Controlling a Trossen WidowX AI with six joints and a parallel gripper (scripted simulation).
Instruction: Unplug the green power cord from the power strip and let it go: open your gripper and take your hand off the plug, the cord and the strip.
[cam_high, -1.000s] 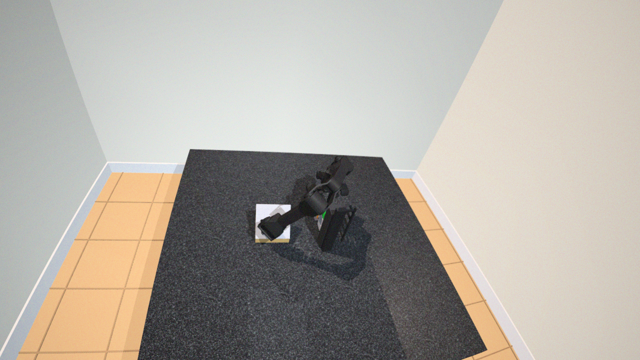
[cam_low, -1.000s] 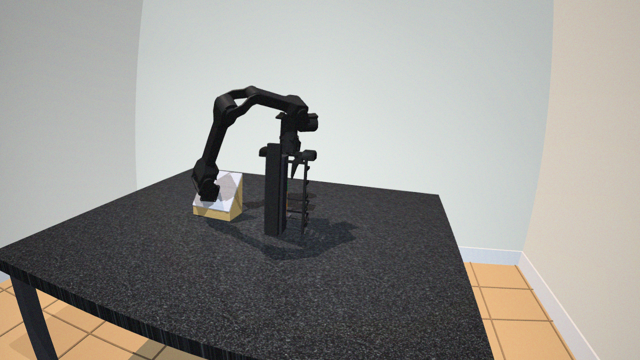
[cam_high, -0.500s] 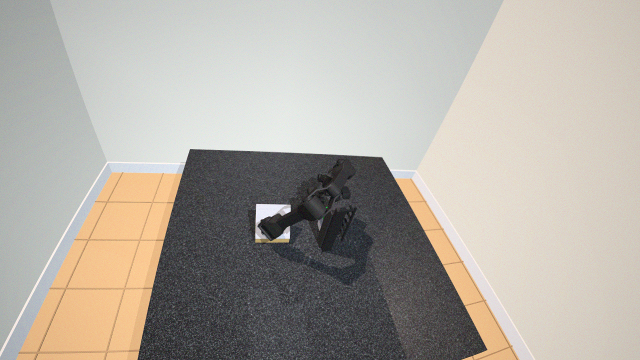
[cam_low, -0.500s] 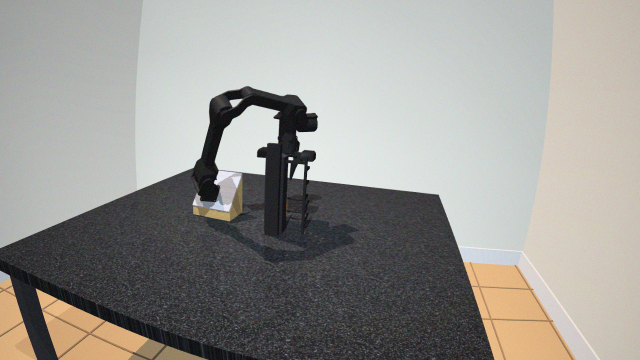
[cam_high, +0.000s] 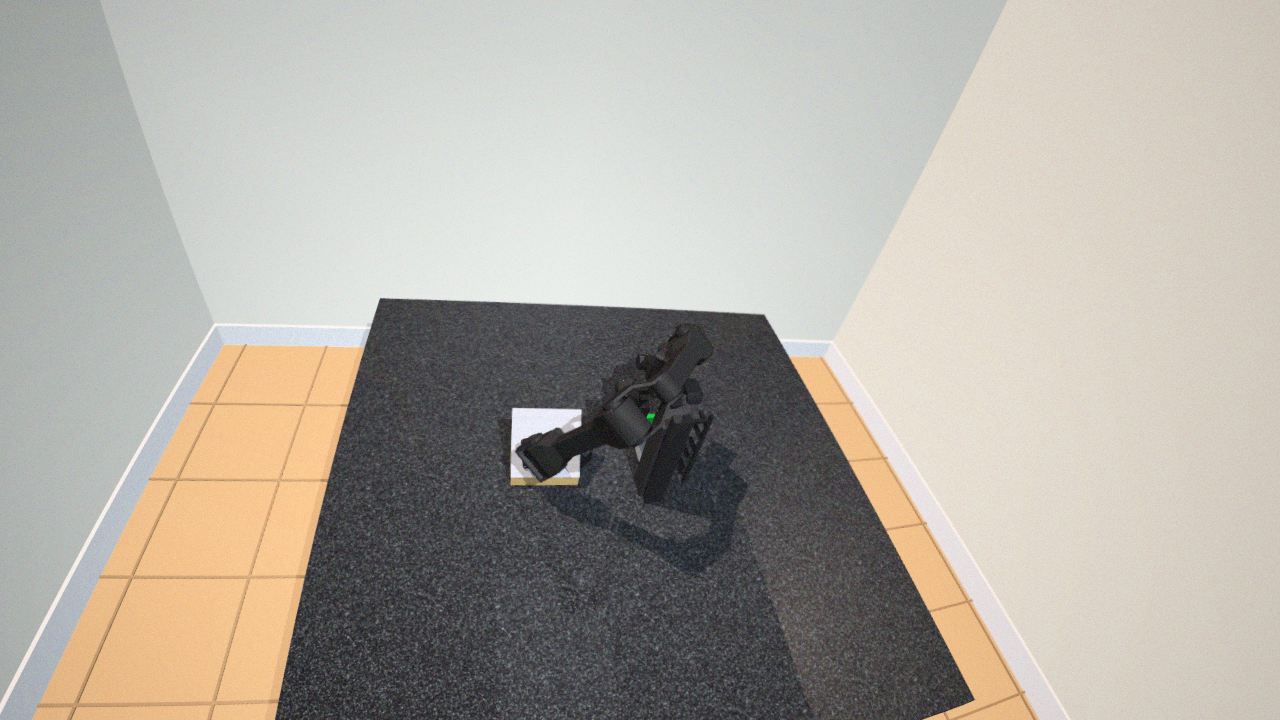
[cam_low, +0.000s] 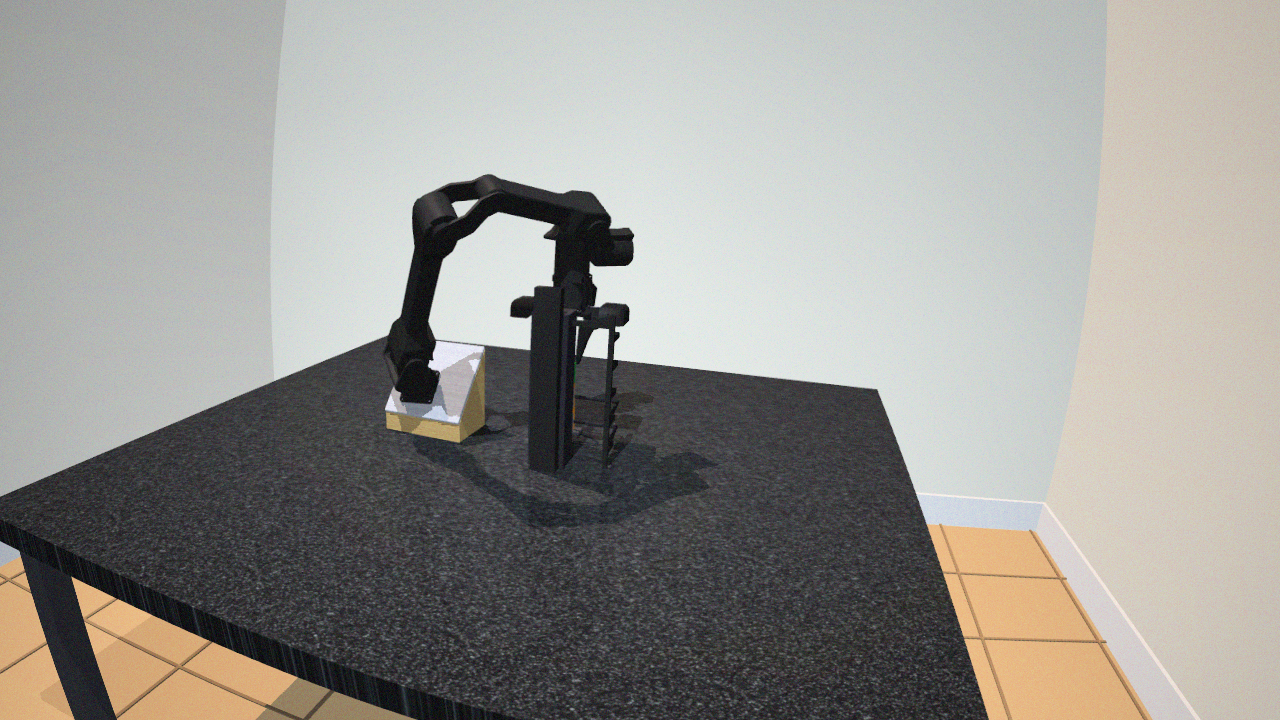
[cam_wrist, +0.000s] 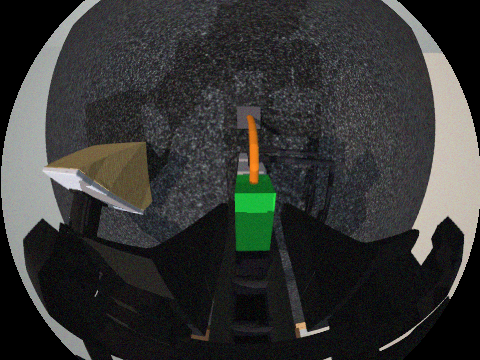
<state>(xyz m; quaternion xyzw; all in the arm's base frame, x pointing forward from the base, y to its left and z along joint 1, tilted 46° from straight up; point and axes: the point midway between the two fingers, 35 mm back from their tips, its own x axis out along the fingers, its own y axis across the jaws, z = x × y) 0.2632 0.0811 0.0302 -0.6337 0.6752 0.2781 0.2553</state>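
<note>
My gripper tip is 30 mm to the left of the green plug and 10 mm above it. From my gripper tip the other things lie so: black power strip post (130 mm to the right).
</note>
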